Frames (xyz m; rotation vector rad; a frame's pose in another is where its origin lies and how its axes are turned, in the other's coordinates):
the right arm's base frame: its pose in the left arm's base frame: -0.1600 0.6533 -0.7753 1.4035 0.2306 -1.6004
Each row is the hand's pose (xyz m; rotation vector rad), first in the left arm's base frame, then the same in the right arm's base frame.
Working: the left arm's base frame: its pose in the right arm's base frame: -0.2957 0.7908 0.5837 -1.4035 -0.2306 1.6004

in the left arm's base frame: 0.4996 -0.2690 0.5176 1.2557 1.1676 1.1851
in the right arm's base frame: -0.5323 1.5213 0.5997 -1.0922 2.1831 0.9112
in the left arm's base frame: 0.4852 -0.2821 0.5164 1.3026 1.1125 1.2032
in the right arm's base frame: -0.5263 1.5170 0.6177 -1.0209 2.1942 0.9532
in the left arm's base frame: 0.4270 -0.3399 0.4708 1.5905 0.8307 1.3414
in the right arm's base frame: -0.4647 1.4847 0.6808 -0.5809 2.3037 1.1207
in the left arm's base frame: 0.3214 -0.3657 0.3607 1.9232 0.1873 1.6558
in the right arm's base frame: -0.3711 1.3731 0.7331 0.2075 2.3989 1.4866
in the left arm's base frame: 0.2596 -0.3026 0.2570 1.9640 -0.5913 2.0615
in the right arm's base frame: -0.3238 1.2502 0.6982 -0.9829 -2.2594 -1.8199
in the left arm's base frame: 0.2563 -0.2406 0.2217 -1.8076 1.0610 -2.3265
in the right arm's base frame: -0.3267 1.2003 0.6472 -1.2138 -1.8099 -1.6934
